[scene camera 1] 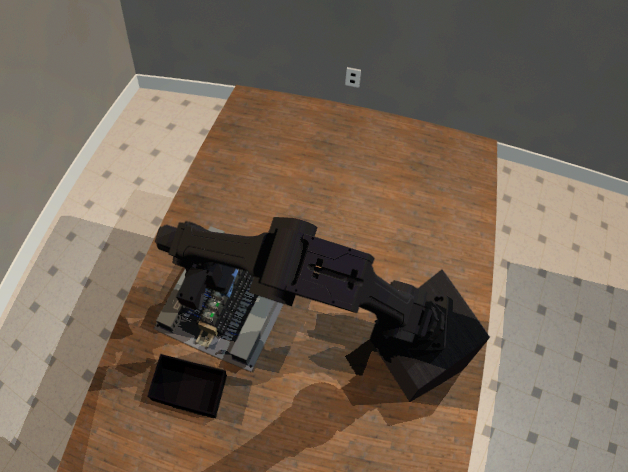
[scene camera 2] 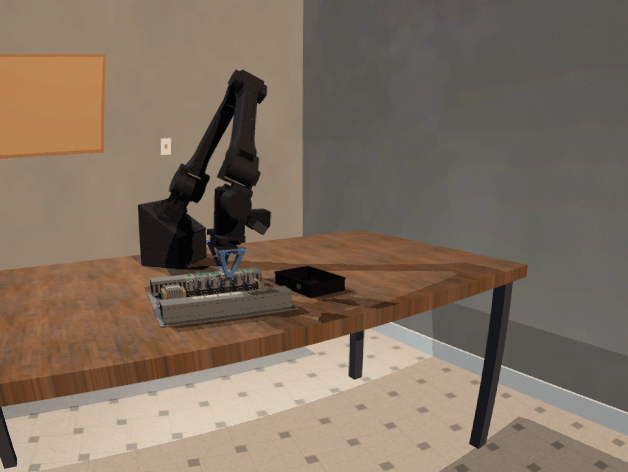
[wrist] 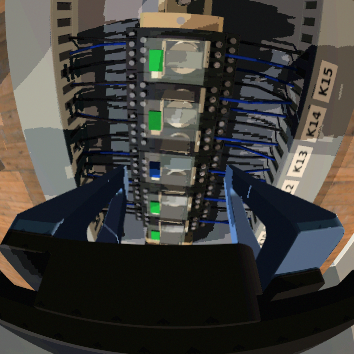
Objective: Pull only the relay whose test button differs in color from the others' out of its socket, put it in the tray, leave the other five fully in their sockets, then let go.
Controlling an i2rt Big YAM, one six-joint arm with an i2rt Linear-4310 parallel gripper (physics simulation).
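Frame: origin at the arm's base, x ahead, y left, z up, level; centimetres.
Where they show: gripper, fingertip midpoint: [scene camera 1: 218, 291] [scene camera 2: 225, 273] [wrist: 175, 173]; arm's base, origin of the base link: [scene camera 1: 428, 323] [scene camera 2: 170, 216].
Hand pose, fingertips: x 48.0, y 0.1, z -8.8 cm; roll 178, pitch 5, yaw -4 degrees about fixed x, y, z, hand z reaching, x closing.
Things, the pixels of their top centre, and the offset from my fingertips.
- relay with a blue test button, middle of its top: [wrist: 168, 171] [scene camera 1: 219, 292] [scene camera 2: 225, 272] dx -0.4, dy +0.3, dz +0.1 cm
- black tray, middle of its top: [scene camera 1: 186, 383] [scene camera 2: 309, 274] dx +0.7, dy +23.6, dz -3.3 cm
The relay with a blue test button [wrist: 186, 164] sits in the row, between relays with green buttons [wrist: 185, 56] [wrist: 176, 114] [wrist: 172, 201] in the wrist view. Four green-button relays show there; a sixth relay is not visible. My gripper [wrist: 175, 173] [scene camera 2: 229, 274] is partly open and empty. Its blue fingertips stand on either side of the row, level with the blue-button relay in the wrist view, and at about relay-top height in scene camera 2. The arm hides the fingertips in scene camera 1. The black tray [scene camera 1: 221, 393] [scene camera 2: 289, 283] stands beside the relay panel and holds no relay that I can see.
Grey wire ducts [wrist: 42, 115] [scene camera 2: 228, 306] run along both sides of the relay row. Black and blue wires [wrist: 260, 103] spread from the sockets. Tan end pieces [wrist: 181, 21] [scene camera 1: 207, 329] close the row near the tray. Labels K13 to K15 are readable on one duct.
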